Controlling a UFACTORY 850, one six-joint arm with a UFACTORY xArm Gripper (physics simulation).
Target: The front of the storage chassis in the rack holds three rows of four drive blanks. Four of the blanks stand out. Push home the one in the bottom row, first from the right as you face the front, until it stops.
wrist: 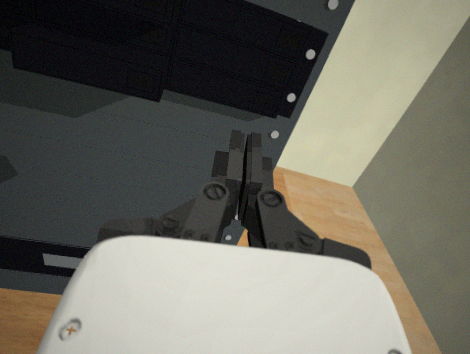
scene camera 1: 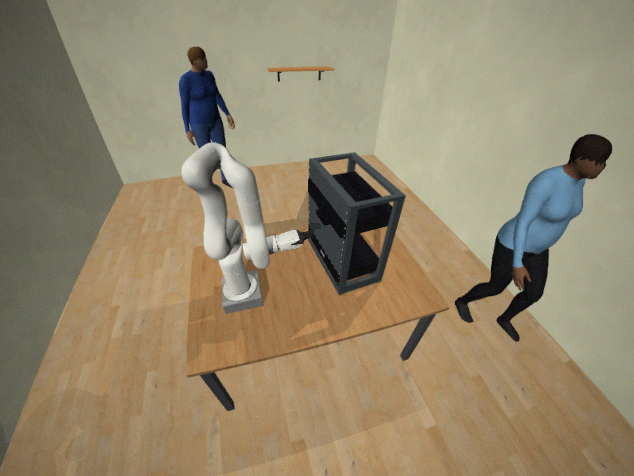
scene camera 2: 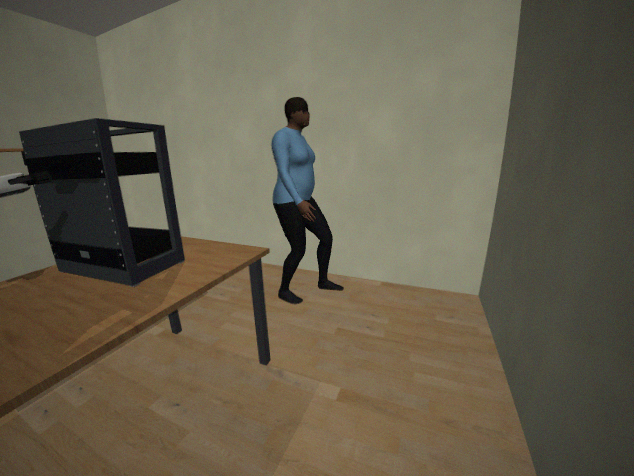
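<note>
The storage chassis (scene camera 1: 327,212) (scene camera 2: 69,166) is a black band in the grey rack (scene camera 1: 346,251) (scene camera 2: 120,220). In the wrist view, the bottom-row blank first from the right (wrist: 222,95) looks level with the blanks above it; a small remaining offset is hard to judge in the dark. The bottom-row blank to its left (wrist: 90,67) stands out and casts a shadow. My gripper (wrist: 242,152) (scene camera 1: 308,234) is shut and empty. Its fingertips show below the rightmost blank, in front of the grey panel (wrist: 125,160), with the blank's face uncovered.
The rack stands on the wooden table (scene camera 1: 286,327) (scene camera 2: 215,256). A lower black unit (wrist: 20,255) with a light label sits near the rack's base. A person in light blue (scene camera 1: 542,210) (scene camera 2: 294,163) is beyond the table, and a person in dark blue (scene camera 1: 202,99) is behind the arm.
</note>
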